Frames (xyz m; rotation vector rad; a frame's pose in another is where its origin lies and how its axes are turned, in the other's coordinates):
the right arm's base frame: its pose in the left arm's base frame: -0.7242 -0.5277 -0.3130 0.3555 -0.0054 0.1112
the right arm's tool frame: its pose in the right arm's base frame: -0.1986 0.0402 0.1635 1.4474 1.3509 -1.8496
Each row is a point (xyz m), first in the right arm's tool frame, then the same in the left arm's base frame.
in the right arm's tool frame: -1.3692 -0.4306 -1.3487
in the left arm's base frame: -0.2116 0.0033 1.5943
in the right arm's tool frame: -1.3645 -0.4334 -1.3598
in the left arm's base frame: -0.2115 0.0155 1.5959
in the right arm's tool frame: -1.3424 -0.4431 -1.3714
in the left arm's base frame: -0.2238 0.0378 1.5876
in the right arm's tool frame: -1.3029 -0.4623 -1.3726
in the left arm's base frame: -0.2550 0.0612 1.5674
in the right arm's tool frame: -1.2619 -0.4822 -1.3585
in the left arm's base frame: -0.2934 0.0722 1.5413
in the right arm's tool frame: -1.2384 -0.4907 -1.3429
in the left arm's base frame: -0.3159 0.0716 1.5222
